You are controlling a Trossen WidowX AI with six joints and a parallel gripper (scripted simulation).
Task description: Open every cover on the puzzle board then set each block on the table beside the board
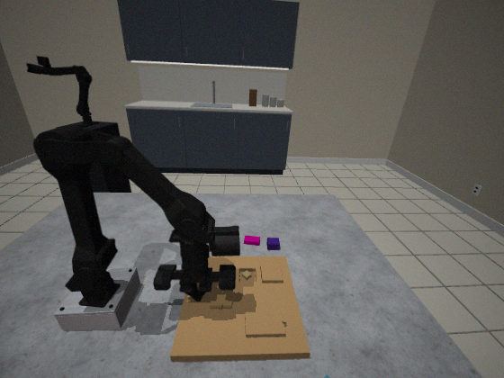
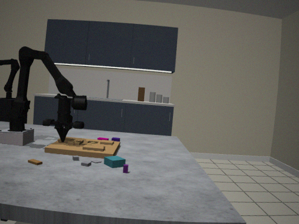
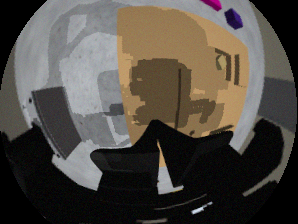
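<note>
The tan puzzle board is 10 cm ahead of my gripper tip, 2 cm to the left of it and 1 cm below it. The rest, counted from my gripper tip: purple block (18 cm ahead, 27 cm to the left, 1 cm below); magenta block (11 cm ahead, 28 cm to the left, 2 cm below); orange block (4 cm ahead, 30 cm to the right, 2 cm below).
</note>
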